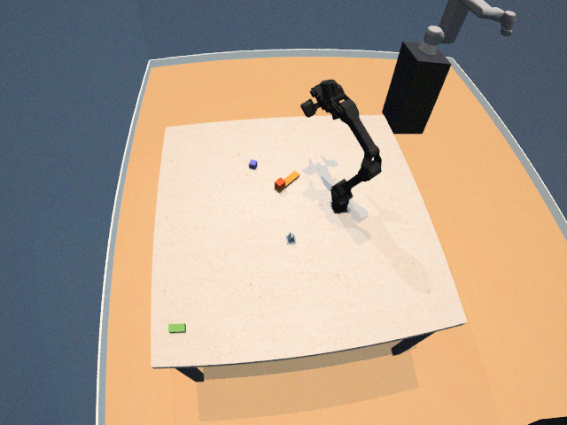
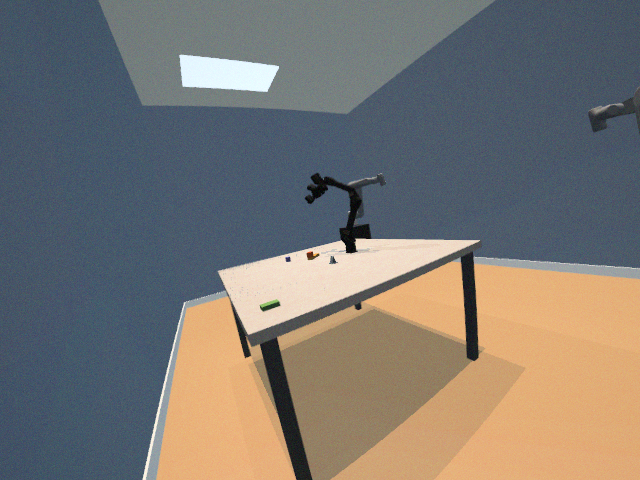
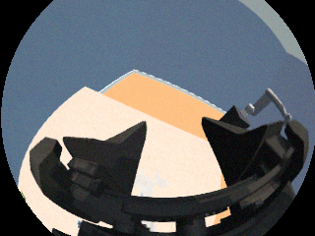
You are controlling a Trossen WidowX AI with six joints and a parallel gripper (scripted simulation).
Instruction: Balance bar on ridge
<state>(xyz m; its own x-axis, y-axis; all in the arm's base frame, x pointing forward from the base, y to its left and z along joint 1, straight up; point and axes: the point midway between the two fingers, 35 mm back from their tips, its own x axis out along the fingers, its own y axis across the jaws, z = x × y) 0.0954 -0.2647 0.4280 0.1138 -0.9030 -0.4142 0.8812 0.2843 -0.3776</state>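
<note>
My gripper tip is 140 mm short of the bar, 150 mm to the right of it and 390 mm above it. Also, from my gripper tip: flat green block: 640 mm ahead, 800 mm to the left, 410 mm below; purple cube: 270 mm ahead, 10 mm to the left, 400 mm below.
</note>
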